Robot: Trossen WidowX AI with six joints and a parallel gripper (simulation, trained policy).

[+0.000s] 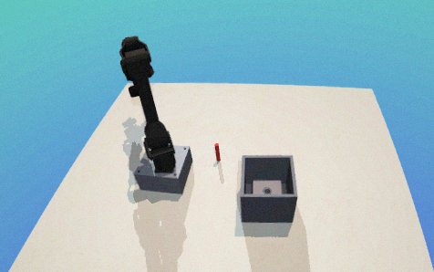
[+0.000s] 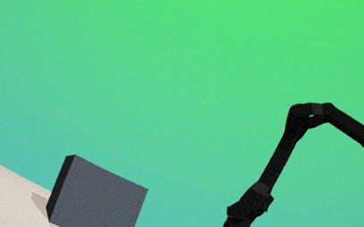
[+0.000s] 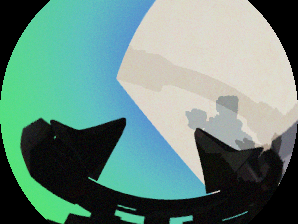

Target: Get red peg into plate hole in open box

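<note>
The red peg is 39 cm ahead of my gripper tip, 31 cm to the right of it and 11 cm below it. The rest, counted from my gripper tip: light grey plate (56 cm ahead, 50 cm to the right, 10 cm below).
</note>
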